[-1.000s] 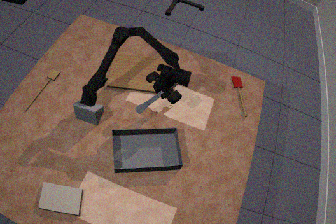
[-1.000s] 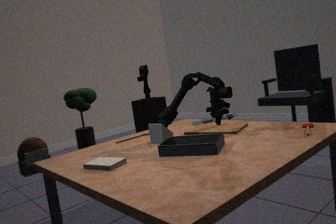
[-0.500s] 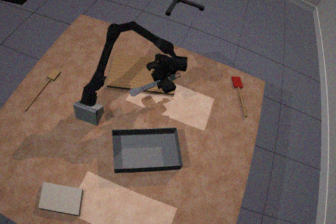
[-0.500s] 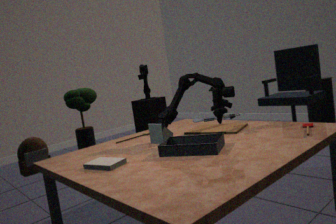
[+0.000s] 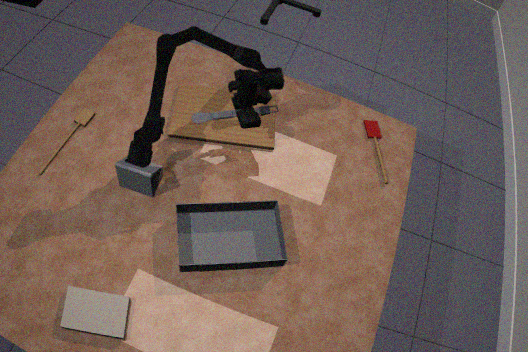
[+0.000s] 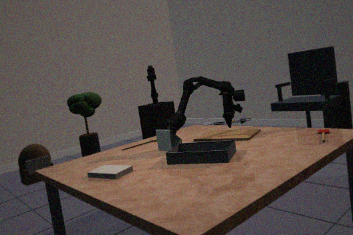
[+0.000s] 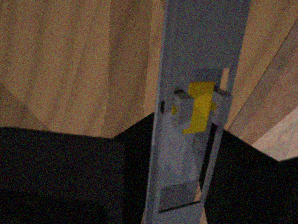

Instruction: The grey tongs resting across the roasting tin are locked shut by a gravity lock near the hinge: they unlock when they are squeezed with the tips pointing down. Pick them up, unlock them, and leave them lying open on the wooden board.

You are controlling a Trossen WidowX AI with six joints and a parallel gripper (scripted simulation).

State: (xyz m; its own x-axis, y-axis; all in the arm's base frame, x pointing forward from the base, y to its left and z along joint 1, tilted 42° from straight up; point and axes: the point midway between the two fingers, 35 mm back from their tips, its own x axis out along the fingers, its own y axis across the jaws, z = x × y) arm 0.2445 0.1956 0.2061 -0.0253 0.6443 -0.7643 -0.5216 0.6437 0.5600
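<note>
Right now the yellow lock piece is 40 mm above my gripper tip, 20 mm ahead of it and 10 mm to the left of it. The rest, counted from my gripper tip: roasting tin (390 mm to the right, 90 mm ahead, 40 mm below); red spatula (490 mm ahead, 140 mm to the left, 60 mm below); wooden board (70 mm behind, 60 mm below, 50 mm to the left).
</note>
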